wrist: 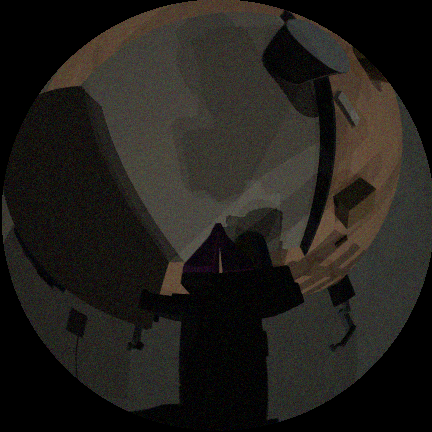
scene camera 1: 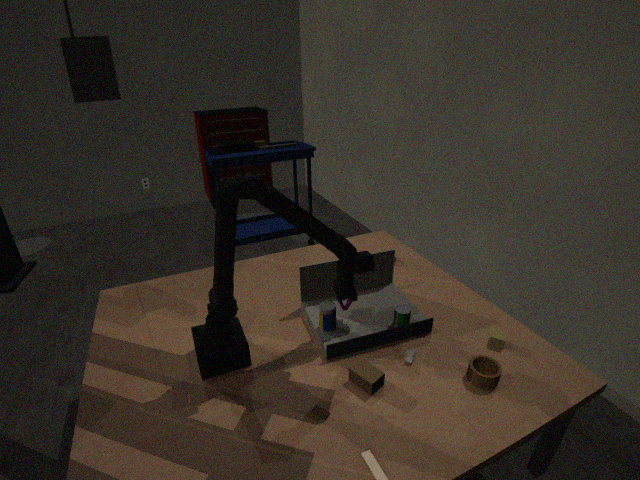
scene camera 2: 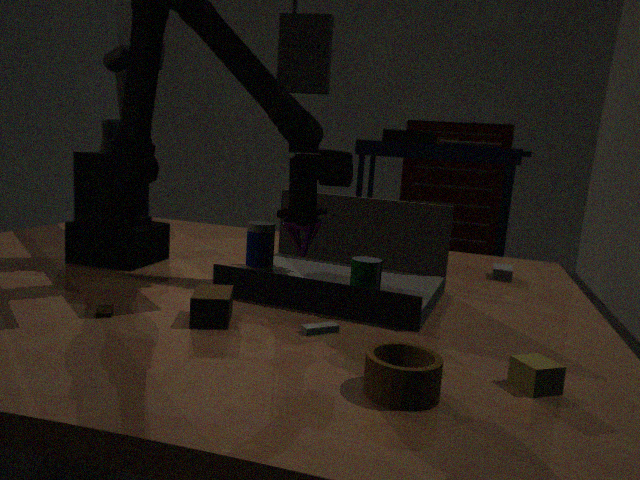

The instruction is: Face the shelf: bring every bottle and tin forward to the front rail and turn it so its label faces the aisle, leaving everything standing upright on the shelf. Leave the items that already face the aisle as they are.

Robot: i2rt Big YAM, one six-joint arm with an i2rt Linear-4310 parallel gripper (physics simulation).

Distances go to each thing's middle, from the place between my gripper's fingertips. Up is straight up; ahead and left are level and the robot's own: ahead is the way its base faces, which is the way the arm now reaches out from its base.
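With the grey shelf tray (scene camera 1: 373,311), my gripper is 10 mm to the right of it, 80 mm short of it and 60 mm above it. The green tin (scene camera 2: 366,271) is 110 mm to the right of my hand and 180 mm ahead of it. As for the dark front rail (scene camera 2: 397,310), I find it 90 mm ahead of my hand, 140 mm to the right of it and 40 mm below it, whereas the back wall (scene camera 2: 409,236) is 70 mm ahead of my hand, 160 mm to the left of it and 20 mm above it.
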